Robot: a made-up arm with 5 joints.
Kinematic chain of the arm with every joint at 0, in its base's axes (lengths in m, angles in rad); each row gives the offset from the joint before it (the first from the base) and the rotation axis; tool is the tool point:
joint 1: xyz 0 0 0.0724 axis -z
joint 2: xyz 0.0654 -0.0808 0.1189 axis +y
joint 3: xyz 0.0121 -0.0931 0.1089 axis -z
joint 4: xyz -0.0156 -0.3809 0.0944 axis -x
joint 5: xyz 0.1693 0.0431 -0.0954 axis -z
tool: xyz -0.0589 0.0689 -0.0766
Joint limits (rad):
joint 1: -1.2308..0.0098
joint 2: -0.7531..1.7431
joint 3: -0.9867..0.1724
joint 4: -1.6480..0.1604
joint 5: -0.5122..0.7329
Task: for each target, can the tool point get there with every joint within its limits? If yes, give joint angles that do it. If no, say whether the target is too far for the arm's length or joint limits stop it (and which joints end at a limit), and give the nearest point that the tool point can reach.
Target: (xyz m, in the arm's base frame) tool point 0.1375 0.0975 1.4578
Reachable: no: too far | nearest point 0.1858 0.0308 0.6396 | short by 0.822 m
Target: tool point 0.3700 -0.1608 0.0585
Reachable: yes | joints -0.7300 1.5434 -0.2207 -0.5141 -0.2759
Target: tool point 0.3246 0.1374 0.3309
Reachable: yes | joints -0.9949 0.0075 -0.8443 -0.6351 0.3756
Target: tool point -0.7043 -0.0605 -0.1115
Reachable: no: joint limits stop it (at a limit: joint 1, joint 2, joint 3, joint 4, joint 5) | nearest point 0.0191 -0.1963 -0.1346 | short by 0.736 m
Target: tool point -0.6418 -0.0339 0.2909
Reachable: no: joint limits stop it (at a limit: joint 1, joint 2, joint 3, joint 4) | nearest point -0.1081 -0.3973 0.4376 | short by 0.662 m
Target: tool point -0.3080 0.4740 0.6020
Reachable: no: joint limits stop it (at a limit: joint 1, joint 3, joint 5) | nearest point 0.2243 0.2111 0.4983 | short by 0.603 m
